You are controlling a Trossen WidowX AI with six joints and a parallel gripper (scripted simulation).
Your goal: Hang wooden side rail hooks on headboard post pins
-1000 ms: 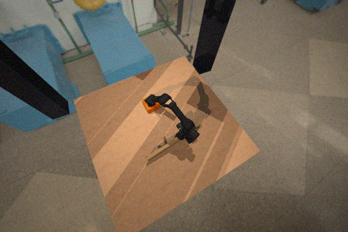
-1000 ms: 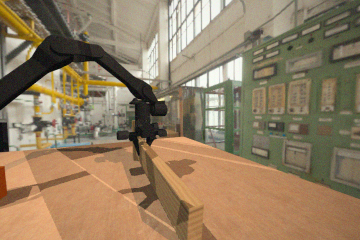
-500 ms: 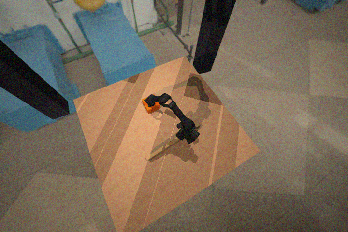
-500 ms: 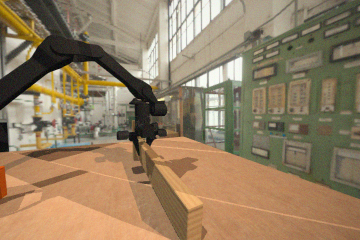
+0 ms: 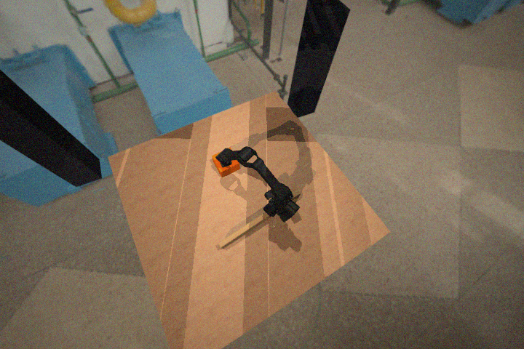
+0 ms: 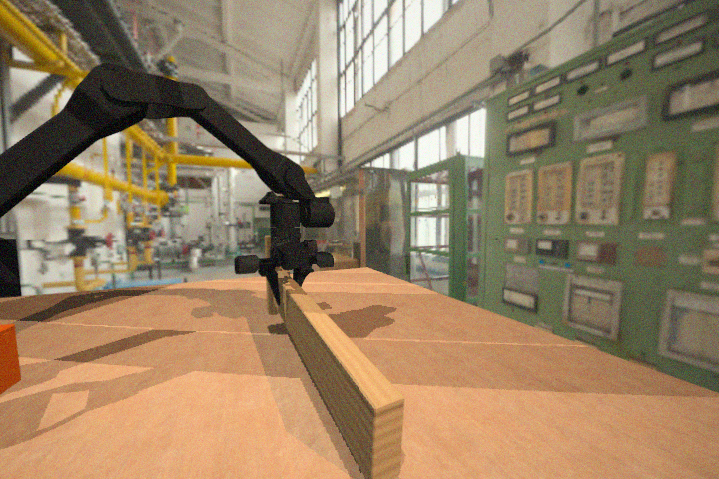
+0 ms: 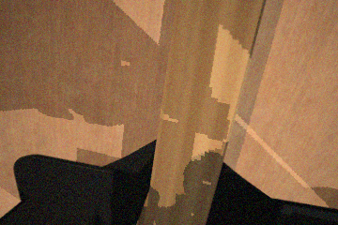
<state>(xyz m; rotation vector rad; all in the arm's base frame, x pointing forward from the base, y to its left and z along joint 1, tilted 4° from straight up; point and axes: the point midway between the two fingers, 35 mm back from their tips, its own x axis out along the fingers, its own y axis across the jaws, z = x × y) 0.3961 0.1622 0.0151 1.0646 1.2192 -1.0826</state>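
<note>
Now: the wooden headboard post 100 mm to the left of my gripper tip, 40 mm above it and 20 mm behind it.
</note>
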